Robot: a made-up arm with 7 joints.
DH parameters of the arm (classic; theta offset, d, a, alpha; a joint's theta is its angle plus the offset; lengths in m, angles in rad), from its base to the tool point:
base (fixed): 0 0.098 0 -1.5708
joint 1: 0 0.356 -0.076 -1.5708
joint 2: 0 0.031 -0.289 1.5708
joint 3: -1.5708 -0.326 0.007 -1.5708
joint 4: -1.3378 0 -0.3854 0
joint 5: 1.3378 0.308 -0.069 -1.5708
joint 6: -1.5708 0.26 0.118 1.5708
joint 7: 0.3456 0 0.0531 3.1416
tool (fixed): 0.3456 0.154 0 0
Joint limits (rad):
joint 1: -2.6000..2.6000
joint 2: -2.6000..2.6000
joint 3: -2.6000..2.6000
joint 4: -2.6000..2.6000
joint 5: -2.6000..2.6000
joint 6: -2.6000..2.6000
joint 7: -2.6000..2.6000
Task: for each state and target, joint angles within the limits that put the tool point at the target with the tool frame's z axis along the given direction. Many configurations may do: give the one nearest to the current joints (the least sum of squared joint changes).
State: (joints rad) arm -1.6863 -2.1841 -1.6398 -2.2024 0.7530 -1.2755 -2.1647
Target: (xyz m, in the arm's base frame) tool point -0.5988 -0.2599 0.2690 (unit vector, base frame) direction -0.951 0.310 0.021
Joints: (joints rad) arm -1.6811 -1.7578 -1.2157 -2.5179 0.6066 -1.7639 -2.2027
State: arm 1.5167 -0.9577 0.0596 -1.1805 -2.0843 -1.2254 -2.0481
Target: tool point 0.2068 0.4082 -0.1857 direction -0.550 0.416 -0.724
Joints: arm 1.3852 -0.8864 0.3026 -1.3384 -2.2546 -1.0692 -2.0075
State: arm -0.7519 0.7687 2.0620 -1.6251 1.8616 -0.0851 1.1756
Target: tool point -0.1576 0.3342 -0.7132 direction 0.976 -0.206 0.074
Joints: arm -0.2433 0.9525 2.4485 -2.3711 1.5248 0.4724 1.1947
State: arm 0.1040 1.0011 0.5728 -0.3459 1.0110 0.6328 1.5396
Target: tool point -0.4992 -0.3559 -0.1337 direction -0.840 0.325 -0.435
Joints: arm 0.0010 0.5555 -0.4952 -0.1317 1.4844 1.3993 1.6304
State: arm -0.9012 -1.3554 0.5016 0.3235 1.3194 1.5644 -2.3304
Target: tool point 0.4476 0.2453 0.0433 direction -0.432 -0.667 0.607
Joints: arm -0.7929 -1.9631 0.2423 0.8424 2.0586 2.1761 -2.4349
